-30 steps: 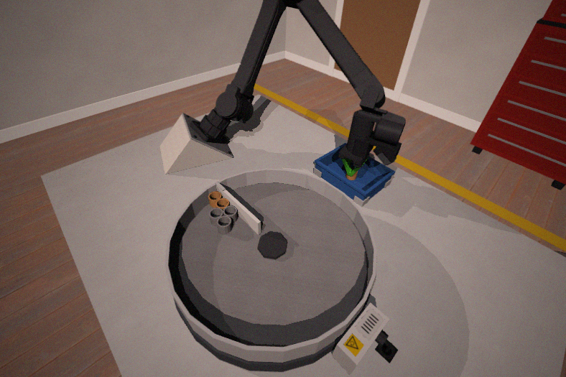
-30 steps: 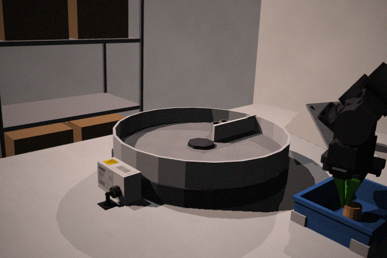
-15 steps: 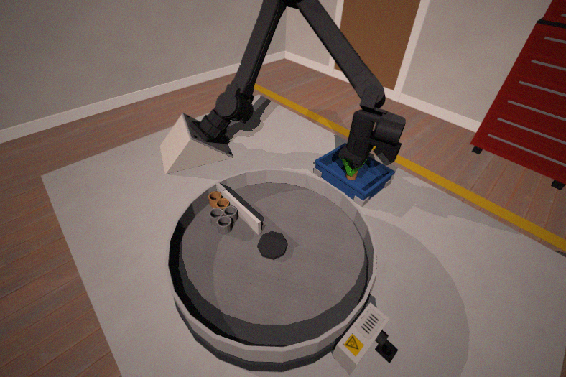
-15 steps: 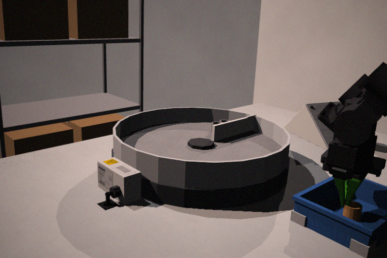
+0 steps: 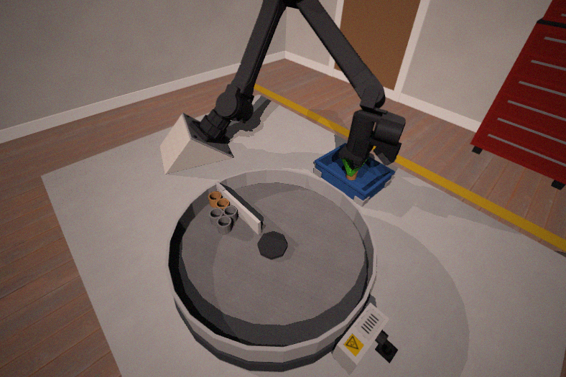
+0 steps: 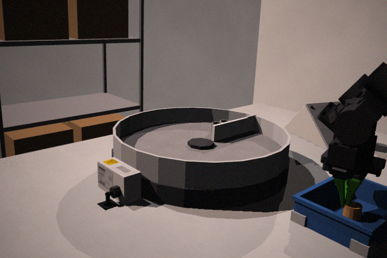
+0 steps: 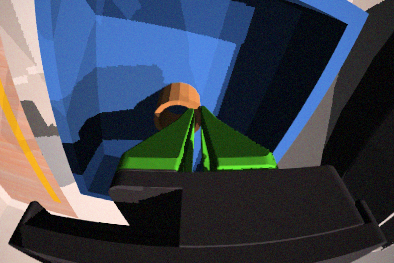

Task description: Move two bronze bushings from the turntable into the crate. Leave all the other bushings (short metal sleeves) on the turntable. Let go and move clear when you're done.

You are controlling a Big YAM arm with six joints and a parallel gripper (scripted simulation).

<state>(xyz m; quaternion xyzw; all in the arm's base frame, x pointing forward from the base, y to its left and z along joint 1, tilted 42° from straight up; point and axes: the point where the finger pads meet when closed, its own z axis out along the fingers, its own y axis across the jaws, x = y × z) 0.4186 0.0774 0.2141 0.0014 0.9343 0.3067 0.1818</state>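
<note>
My gripper is now 10 mm to the right of the blue crate and 10 mm above it. The rest, counted from my hand: turntable: 10 mm ahead, 360 mm to the right, 20 mm above.
</note>
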